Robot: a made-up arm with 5 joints. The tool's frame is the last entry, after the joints. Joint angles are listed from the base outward. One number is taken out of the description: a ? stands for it. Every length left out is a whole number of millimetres.
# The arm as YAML. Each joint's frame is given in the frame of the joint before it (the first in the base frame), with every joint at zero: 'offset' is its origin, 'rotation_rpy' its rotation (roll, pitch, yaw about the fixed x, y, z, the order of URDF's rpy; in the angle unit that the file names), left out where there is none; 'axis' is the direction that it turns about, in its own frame. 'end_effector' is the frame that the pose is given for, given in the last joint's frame.
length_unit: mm
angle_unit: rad
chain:
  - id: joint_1
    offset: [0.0, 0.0, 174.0]
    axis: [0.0, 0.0, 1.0]
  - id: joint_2
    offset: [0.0, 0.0, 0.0]
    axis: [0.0, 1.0, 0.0]
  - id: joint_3
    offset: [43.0, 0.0, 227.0]
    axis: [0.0, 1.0, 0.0]
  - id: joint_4
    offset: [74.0, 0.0, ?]
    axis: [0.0, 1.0, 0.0]
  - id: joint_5
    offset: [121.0, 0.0, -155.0]
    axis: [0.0, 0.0, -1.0]
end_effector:
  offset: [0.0, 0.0, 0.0]
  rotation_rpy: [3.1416, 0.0, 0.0]
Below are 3 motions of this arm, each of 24 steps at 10 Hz.
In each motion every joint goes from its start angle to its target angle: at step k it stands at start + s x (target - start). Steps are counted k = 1, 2, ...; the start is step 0. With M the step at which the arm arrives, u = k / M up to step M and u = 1 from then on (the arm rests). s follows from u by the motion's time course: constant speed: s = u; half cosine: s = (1 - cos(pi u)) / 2; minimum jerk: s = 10 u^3 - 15 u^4 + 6 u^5.
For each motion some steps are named. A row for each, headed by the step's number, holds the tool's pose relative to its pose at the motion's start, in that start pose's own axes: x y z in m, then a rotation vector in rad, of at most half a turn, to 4 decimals.
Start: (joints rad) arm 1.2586 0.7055 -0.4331 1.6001 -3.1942
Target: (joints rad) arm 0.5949 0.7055 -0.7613 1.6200 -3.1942
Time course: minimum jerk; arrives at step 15
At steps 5, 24:
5: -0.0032 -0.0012 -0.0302 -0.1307 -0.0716 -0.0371
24: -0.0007 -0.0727 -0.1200 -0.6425 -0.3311 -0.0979

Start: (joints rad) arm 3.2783 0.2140 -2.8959 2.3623 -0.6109
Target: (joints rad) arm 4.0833 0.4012 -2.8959 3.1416 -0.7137
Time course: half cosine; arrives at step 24
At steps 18, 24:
18: -0.0159 -0.2301 0.0771 0.4324 -0.6714 -0.7863
24: -0.0353 -0.2612 0.0759 0.4570 -0.8092 -0.9198

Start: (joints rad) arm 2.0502 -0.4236 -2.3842 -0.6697 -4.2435
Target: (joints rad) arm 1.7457 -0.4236 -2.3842 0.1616 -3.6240
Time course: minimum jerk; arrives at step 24
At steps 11, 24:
11: 0.0124 0.0629 0.0318 -0.3010 0.1808 0.1313
24: 0.0572 0.1461 0.0381 -0.5690 0.5963 0.2718

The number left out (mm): -326.0
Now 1 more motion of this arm.
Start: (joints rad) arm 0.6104 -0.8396 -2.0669 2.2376 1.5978
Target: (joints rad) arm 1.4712 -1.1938 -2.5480 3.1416 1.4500
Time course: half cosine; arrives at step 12
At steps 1, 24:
1: -0.0006 0.0053 -0.0028 -0.0014 -0.0091 -0.0140
24: 0.1995 0.2787 0.0050 -0.0408 -0.5178 -0.8378

